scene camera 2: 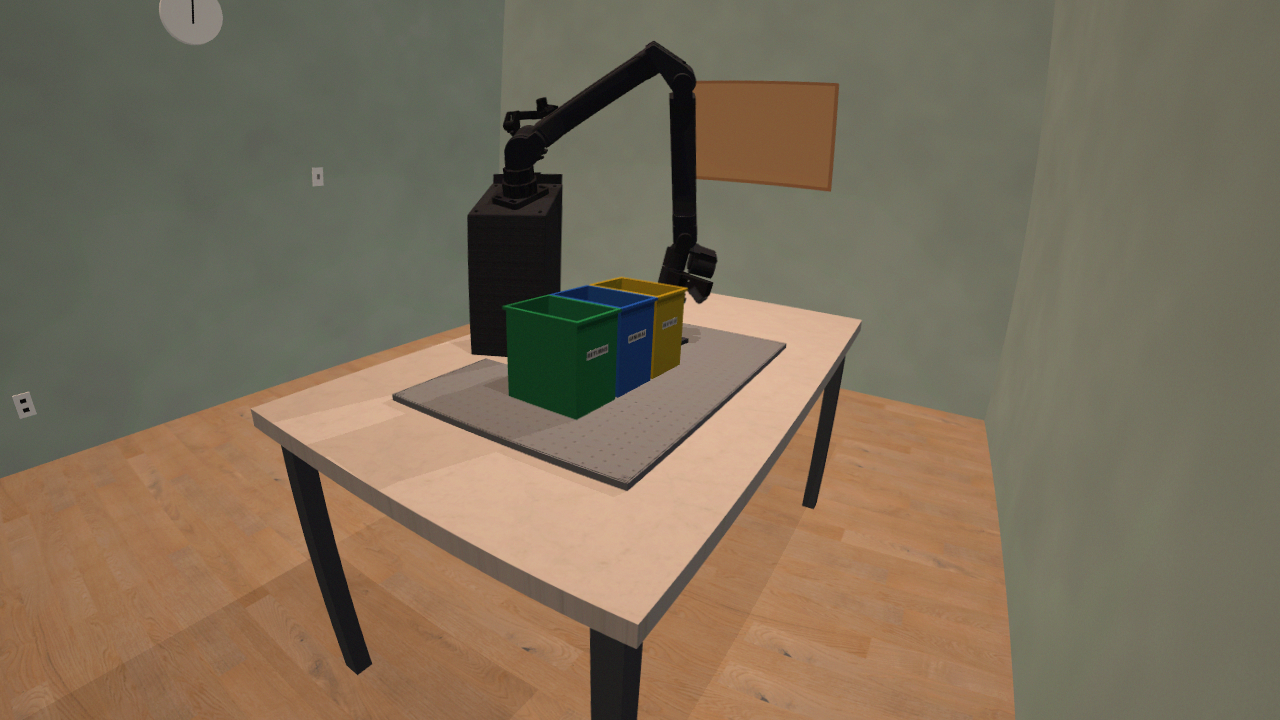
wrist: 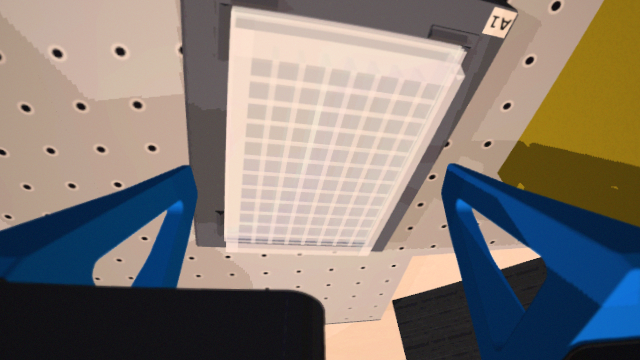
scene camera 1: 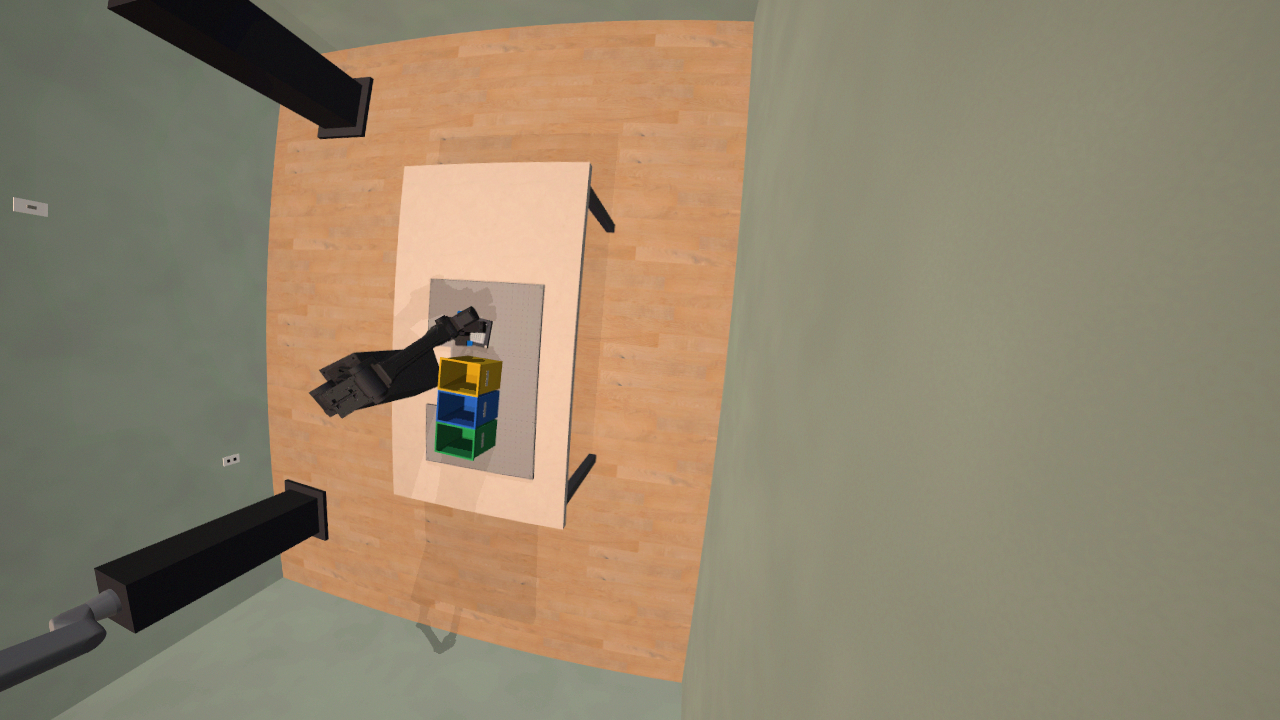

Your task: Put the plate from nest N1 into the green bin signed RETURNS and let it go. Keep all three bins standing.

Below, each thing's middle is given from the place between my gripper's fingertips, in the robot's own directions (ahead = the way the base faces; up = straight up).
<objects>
Right now my hand is 2 cm past the gridded plate (wrist: 327, 121), 2 cm above it and 1 cm to the left of it. Round my hand: dark nest (wrist: 205, 77) (4 cm below, 2 cm behind, 1 cm to the right); then blue bin (scene camera 2: 635, 323) (31 cm to the right, 5 cm above, 4 cm ahead); then yellow bin (scene camera 2: 668, 310) (18 cm to the right, 5 cm above, 4 cm ahead).
</objects>
